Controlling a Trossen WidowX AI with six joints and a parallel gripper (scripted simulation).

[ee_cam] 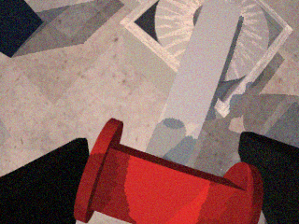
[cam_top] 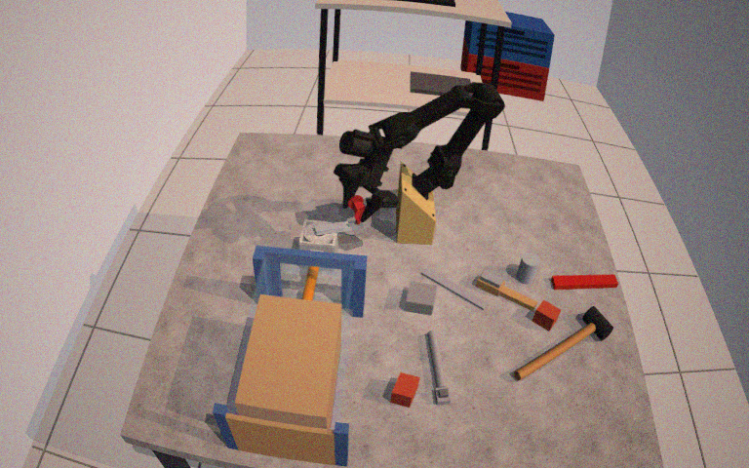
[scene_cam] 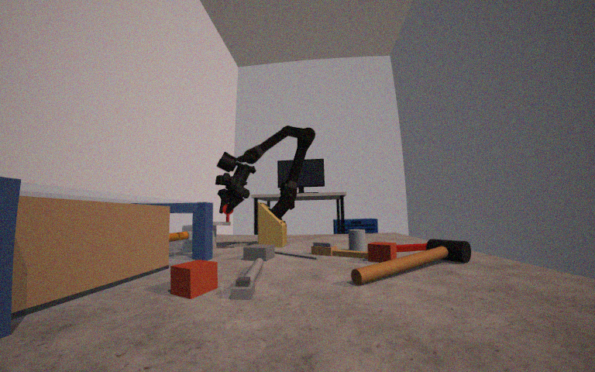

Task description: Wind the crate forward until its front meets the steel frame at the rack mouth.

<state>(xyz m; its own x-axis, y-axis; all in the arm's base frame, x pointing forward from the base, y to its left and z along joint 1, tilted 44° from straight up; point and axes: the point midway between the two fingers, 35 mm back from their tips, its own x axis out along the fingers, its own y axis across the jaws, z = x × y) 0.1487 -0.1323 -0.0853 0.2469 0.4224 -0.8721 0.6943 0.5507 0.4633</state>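
The red knob lies 10 mm behind my gripper tip and 10 mm to the left of it. The rest, counted from my gripper tip: grey winch 10 mm ahead, 90 mm to the right, 100 mm below; grey crank arm 20 mm to the right, 30 mm below; blue frame 190 mm ahead, 80 mm to the right, 30 mm below.
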